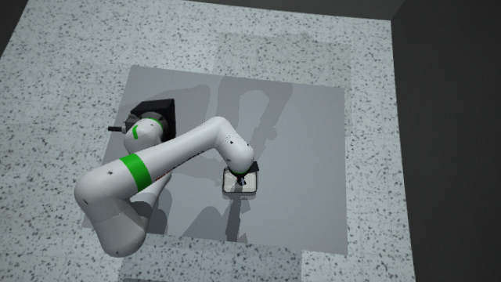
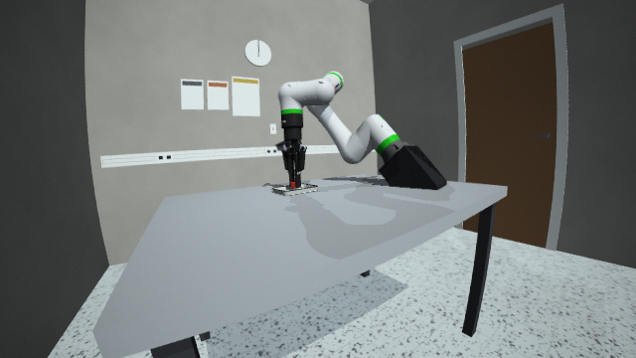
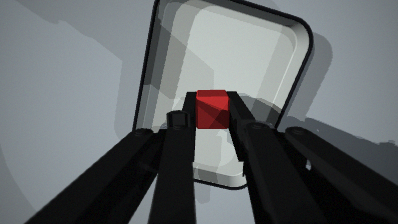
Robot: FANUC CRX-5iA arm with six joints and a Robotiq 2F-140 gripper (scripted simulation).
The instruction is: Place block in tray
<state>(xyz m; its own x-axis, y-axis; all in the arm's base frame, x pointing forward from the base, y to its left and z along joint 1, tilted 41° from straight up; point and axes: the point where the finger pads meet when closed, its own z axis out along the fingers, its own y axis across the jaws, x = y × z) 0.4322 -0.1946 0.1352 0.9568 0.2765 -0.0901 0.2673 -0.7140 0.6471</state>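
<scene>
The white tray lies 4 cm below my hand. Round my hand: red block: 2 cm below.
</scene>
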